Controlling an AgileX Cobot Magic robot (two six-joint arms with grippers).
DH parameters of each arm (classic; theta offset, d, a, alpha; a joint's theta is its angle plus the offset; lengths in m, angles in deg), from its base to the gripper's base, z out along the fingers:
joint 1: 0 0.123 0 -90
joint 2: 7.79 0 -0.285 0
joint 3: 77.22 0 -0.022 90
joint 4: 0 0.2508 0 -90
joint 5: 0 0 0.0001 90
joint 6: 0 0.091 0 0
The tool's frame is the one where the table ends.
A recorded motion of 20 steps. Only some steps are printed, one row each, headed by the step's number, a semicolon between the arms.
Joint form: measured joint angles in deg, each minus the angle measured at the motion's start. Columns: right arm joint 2, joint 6, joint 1, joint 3, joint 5, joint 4; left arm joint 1, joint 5, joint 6, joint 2, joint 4, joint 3.
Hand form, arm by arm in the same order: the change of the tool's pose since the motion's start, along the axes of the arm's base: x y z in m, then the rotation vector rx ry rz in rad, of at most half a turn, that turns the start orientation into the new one. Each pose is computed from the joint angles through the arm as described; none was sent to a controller.
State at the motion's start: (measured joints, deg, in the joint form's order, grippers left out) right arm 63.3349 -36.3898 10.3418 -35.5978 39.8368 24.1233; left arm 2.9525 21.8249 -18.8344 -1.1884 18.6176 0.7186
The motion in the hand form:
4: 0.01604 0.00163 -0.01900 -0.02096 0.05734 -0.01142; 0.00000 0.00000 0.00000 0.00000 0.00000 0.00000
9: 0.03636 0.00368 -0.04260 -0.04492 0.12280 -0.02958; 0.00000 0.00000 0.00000 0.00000 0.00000 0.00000
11: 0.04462 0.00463 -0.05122 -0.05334 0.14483 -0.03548; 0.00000 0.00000 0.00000 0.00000 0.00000 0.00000
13: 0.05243 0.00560 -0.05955 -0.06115 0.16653 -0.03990; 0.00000 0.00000 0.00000 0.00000 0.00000 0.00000
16: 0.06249 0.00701 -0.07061 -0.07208 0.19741 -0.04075; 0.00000 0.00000 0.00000 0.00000 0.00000 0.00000
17: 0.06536 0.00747 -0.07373 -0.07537 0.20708 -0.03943; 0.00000 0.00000 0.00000 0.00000 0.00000 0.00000
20: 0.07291 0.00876 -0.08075 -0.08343 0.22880 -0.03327; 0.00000 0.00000 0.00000 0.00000 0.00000 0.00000
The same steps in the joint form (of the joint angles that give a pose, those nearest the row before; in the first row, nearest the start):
4: 6.23 -0.44 0.00 -0.22 -2.68 0.10; 0.00 0.00 0.00 0.00 0.00 0.00
9: 14.21 -0.55 0.00 -1.35 -5.85 0.16; 0.00 0.00 0.00 0.00 0.00 0.00
11: 17.31 -0.58 0.00 -2.15 -6.91 0.19; 0.00 0.00 0.00 0.00 0.00 0.00
13: 20.28 -0.61 0.00 -3.04 -7.75 0.20; 0.00 0.00 0.00 0.00 0.00 0.00
16: 24.17 -0.74 0.00 -4.44 -8.43 0.15; 0.00 0.00 0.00 0.00 0.00 0.00
17: 25.29 -0.81 0.00 -4.91 -8.49 0.11; 0.00 0.00 0.00 0.00 0.00 0.00
20: 28.01 -1.06 0.00 -6.30 -8.44 -0.04; 0.00 0.00 0.00 0.00 0.00 0.00

